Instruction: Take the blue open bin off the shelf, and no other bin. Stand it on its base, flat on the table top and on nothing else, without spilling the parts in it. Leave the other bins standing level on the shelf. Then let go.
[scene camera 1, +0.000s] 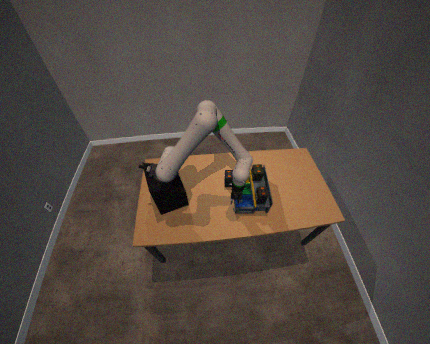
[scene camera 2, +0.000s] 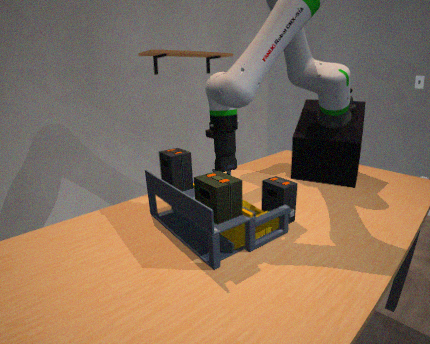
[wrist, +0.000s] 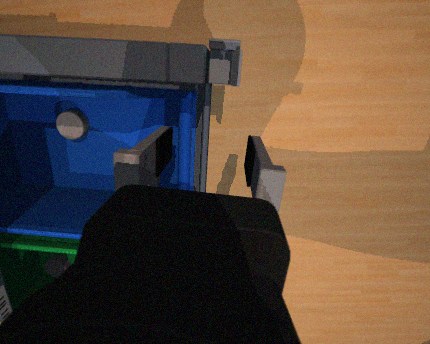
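Where they show: gripper, fingertip midpoint: (scene camera 1: 234, 203) (wrist: 209, 147); arm's base, link origin: (scene camera 2: 334, 117).
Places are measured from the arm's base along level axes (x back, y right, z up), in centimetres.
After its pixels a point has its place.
The blue open bin (scene camera 1: 244, 202) {x -63.5, y 8.2, z -26.1 cm} (wrist: 85, 165) {x -66.3, y 8.0, z -26.1 cm} stands on the grey shelf (scene camera 1: 270, 199) {x -81.3, y 13.5, z -13.1 cm} (scene camera 2: 181, 210) {x -82.1, y -5.9, z -16.2 cm} (wrist: 100, 57) {x -60.5, y 17.1, z -18.5 cm}, at one end. A round grey part (wrist: 72, 124) {x -66.4, y 12.0, z -25.1 cm} lies in it. My gripper (scene camera 1: 235, 202) {x -54.6, y 12.0, z -20.9 cm} (scene camera 2: 226, 173) (wrist: 209, 147) {x -54.6, y 12.0, z -20.9 cm} is open, pointing down over the bin's outer wall. In the wrist view one finger is over the bin's inside and the other is beyond the shelf's edge, over the table, with the wall between them. Nothing is held. The blue bin is hidden in scene camera 2. A green bin (scene camera 1: 246, 190) {x -66.5, y -3.6, z -26.1 cm} (wrist: 30, 272) {x -72.9, y -3.9, z -24.4 cm} stands beside it.
A yellow bin (scene camera 2: 265, 226) {x -62.1, y -17.2, z -23.4 cm} stands on the shelf's other side. Dark boxes with orange marks (scene camera 2: 175, 167) {x -76.3, y 6.8, z -8.5 cm} (scene camera 2: 218, 197) {x -78.1, y -17.1, z -9.8 cm} (scene camera 2: 280, 196) {x -54.4, y -15.6, z -17.0 cm} stand on and beside the shelf. The shelf stands on the wooden table (scene camera 1: 300, 185) {x -118.2, y -8.5, z -27.0 cm} (scene camera 2: 100, 280) {x -106.2, y -6.9, z -27.0 cm}. A grey post (wrist: 225, 62) {x -53.9, y 17.4, z -21.5 cm} stands at the shelf's corner.
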